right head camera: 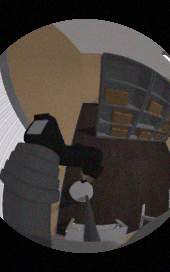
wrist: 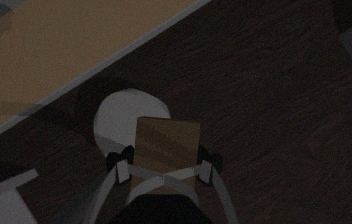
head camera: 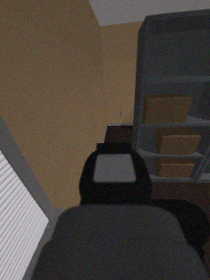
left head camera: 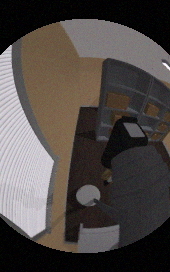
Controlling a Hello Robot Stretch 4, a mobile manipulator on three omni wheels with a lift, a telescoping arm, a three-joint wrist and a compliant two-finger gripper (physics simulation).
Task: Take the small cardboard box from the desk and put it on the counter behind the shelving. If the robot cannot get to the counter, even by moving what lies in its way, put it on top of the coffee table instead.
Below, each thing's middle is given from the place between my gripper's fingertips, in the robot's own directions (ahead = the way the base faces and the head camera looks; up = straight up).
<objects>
I see the small brown cardboard box (wrist: 163, 145) 2 cm above my hand.
</objects>
